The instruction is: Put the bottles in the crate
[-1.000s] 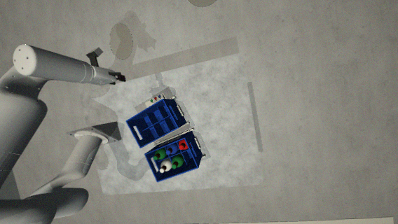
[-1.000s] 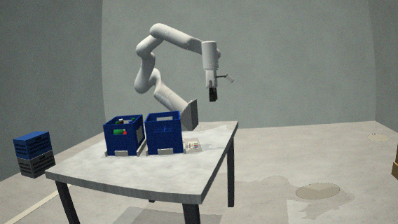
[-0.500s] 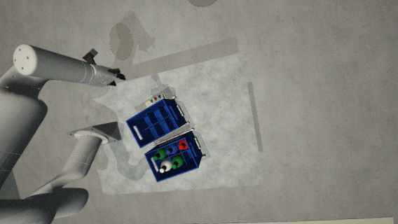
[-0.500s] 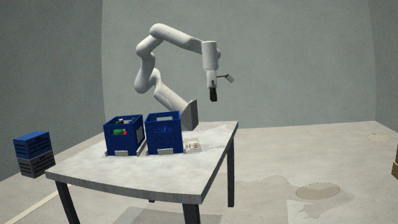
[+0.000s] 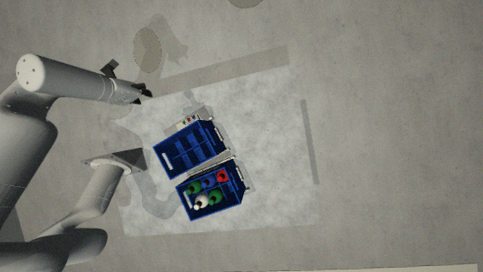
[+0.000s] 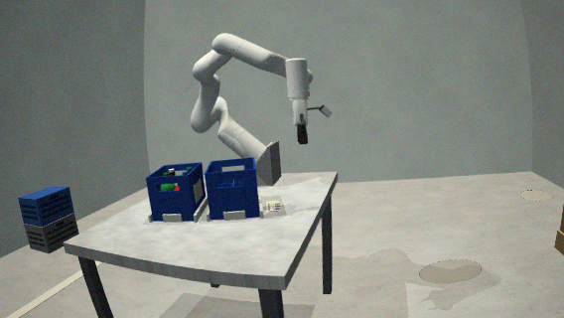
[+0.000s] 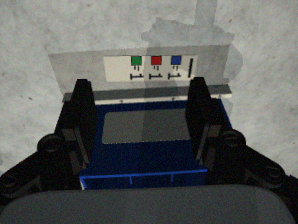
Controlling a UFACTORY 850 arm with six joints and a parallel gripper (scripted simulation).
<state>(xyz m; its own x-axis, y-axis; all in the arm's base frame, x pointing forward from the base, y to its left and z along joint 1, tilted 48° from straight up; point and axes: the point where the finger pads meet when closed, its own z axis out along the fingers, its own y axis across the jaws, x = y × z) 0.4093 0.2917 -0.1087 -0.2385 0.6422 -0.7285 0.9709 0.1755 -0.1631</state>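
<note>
Now: hand 14 cm short of the blue-label bottle, 45 cm to the left of it and 16 cm above it. The rest, counted from my hand: red-label bottle: 22 cm ahead, 43 cm to the right, 16 cm below; green-label bottle: 5 cm ahead, 47 cm to the right, 16 cm below; pick list: 5 cm ahead, 12 cm to the right, 25 cm below.
</note>
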